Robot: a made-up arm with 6 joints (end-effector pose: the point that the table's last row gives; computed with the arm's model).
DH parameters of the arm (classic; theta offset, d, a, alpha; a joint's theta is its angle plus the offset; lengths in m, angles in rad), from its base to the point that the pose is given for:
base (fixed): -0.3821 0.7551 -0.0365 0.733
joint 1: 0 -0.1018 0.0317 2.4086
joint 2: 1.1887 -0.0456 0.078 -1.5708
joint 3: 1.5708 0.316 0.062 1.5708
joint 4: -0.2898 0 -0.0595 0
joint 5: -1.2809 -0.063 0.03 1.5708
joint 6: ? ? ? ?
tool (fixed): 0.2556 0.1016 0 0
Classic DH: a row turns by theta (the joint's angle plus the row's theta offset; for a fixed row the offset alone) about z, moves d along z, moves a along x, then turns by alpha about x.
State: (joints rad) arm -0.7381 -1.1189 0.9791 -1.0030 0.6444 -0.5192
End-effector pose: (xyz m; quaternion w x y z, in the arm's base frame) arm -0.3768 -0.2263 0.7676 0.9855 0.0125 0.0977 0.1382
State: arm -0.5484 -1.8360 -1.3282 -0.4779 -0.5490 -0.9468
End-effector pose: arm 0.1056 -0.3963 0.6123 0.0429 0.4374 0.7727 0.4580
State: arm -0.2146 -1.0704 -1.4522 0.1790 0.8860 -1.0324
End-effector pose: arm -0.1906 -0.2019 0.7097 0.4237 0.8849 -0.1901 0.0369
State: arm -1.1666 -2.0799 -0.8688 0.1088 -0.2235 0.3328
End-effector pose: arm -0.1511 -0.3489 0.6853 0.5747 0.6223 0.5244 -0.0864
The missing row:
joint 6: 0.9664 0.1093 -0.1209 -2.4349
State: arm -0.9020 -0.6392 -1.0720 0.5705 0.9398 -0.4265
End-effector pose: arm -0.2143 0.0648 0.8447 0.3617 0.5374 -0.5514 -0.5256
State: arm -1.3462 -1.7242 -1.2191 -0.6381 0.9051 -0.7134
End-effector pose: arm -0.3279 -0.2811 0.6704 0.2204 0.9560 0.1697 -0.0928
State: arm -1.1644 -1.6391 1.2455 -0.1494 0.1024 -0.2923
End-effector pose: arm -0.3255 -0.2624 0.5835 0.9625 0.1295 -0.1402 0.1928
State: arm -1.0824 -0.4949 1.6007 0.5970 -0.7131 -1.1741
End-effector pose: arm -0.3069 0.0055 0.9072 0.8762 -0.1373 0.4510 0.0997
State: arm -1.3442 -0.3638 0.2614 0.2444 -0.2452 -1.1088
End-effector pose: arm -0.2941 0.1169 0.9521 0.8235 0.4703 0.2299 -0.2184
